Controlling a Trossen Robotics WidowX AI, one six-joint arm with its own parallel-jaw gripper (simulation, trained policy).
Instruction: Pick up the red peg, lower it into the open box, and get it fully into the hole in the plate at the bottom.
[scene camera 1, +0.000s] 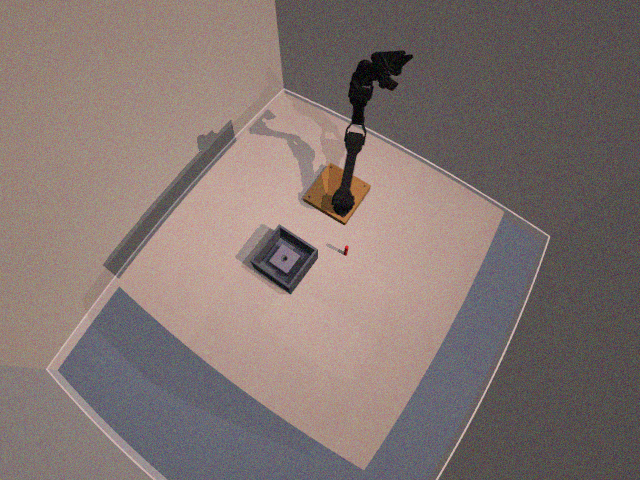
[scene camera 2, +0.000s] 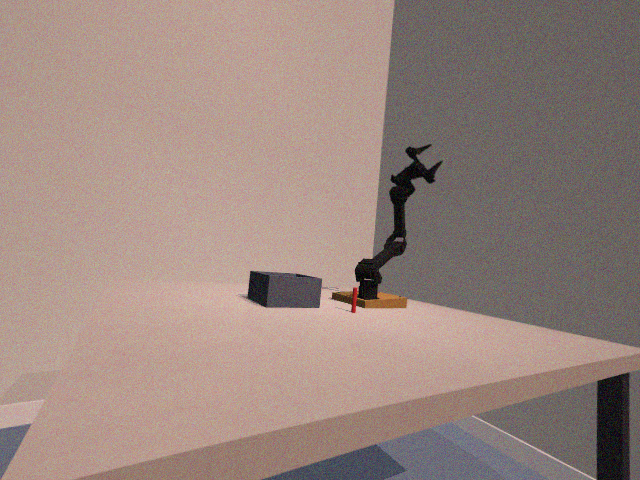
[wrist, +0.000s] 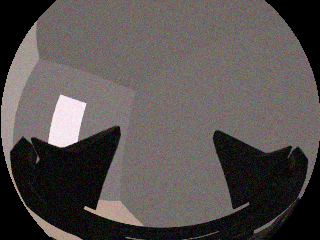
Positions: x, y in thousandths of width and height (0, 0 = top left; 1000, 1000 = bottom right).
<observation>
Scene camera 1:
gripper: 640, 111
dark box: 484, 530
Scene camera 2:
dark box: 423, 603
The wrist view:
gripper: 527, 556
</observation>
